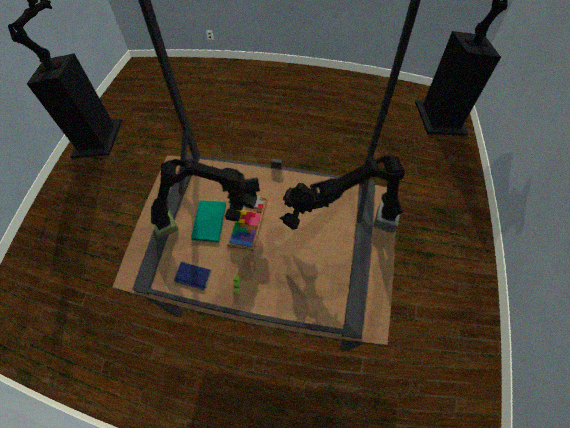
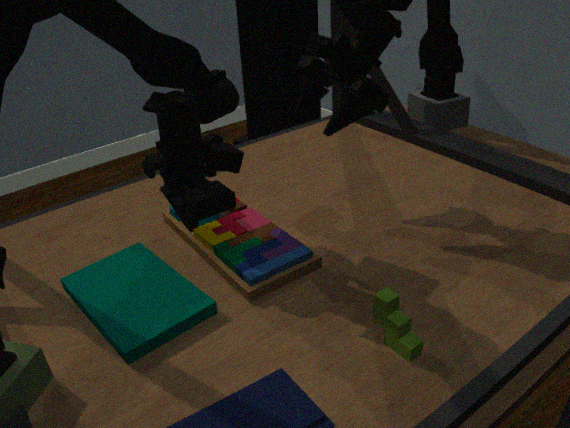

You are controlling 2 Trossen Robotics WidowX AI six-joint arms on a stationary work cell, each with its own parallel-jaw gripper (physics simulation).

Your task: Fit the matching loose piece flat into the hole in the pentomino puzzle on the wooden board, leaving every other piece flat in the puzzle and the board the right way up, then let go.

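Places are measured from the left arm's base along level axes (x right, y ahead, z up), in metres.
Pixels of known places: left gripper, fingertip midpoint: (image 1: 284, 209) (image 2: 310, 125); right gripper, fingertip midpoint: (image 1: 239, 209) (image 2: 192, 230); left arm's base, origin of the base link: (image 1: 389, 213) (image 2: 439, 95); right arm's base, origin of the base link: (image 1: 162, 221).
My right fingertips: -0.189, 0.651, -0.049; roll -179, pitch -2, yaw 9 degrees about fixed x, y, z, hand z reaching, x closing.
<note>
For each thing: its top centre in the pictures, then the offset to it from my right fingertips, as dx, dy, dz. "*": a spot on its surface instead.
- wooden board, surface spot: (image 2: 286, 278) (image 1: 239, 247) * -0.167, -0.076, -0.011
- brown stepped stretch, middle of its top: (image 2: 256, 236) (image 1: 247, 228) -0.077, -0.074, +0.006
- loose lime-green piece, middle of its top: (image 2: 400, 303) (image 1: 235, 282) -0.331, -0.134, +0.040
- teal slab, middle of its top: (image 2: 132, 290) (image 1: 208, 219) -0.097, +0.115, -0.003
- dark blue slab, middle of its top: (image 1: 192, 275) -0.363, +0.066, -0.008
- small dark block, middle of its top: (image 1: 276, 160) +0.295, -0.068, +0.036
The wooden board (image 1: 240, 246) (image 2: 286, 278) lies left of the table's middle, holding yellow (image 2: 211, 235), red (image 2: 232, 223), pink (image 2: 256, 219), green (image 2: 231, 254), purple (image 2: 289, 243) and blue (image 2: 278, 265) pieces. A brown stepped stretch (image 2: 253, 237) crosses its middle; whether it is hole or piece I cannot tell. A loose lime-green piece (image 1: 236, 284) (image 2: 398, 323) of stepped cubes lies apart, nearer the front. My right gripper (image 1: 232, 215) (image 2: 193, 225) is shut and empty at the board's far left end, hiding part of the teal piece. My left gripper (image 1: 290, 220) is open and empty, raised right of the board.
A teal slab (image 1: 209, 221) (image 2: 137, 300) lies left of the board. A dark blue slab (image 1: 192, 276) (image 2: 260, 405) lies nearer the front. A small dark block (image 1: 276, 164) stands at the table's back edge. Dark rails (image 1: 358, 280) run along the table sides.
</note>
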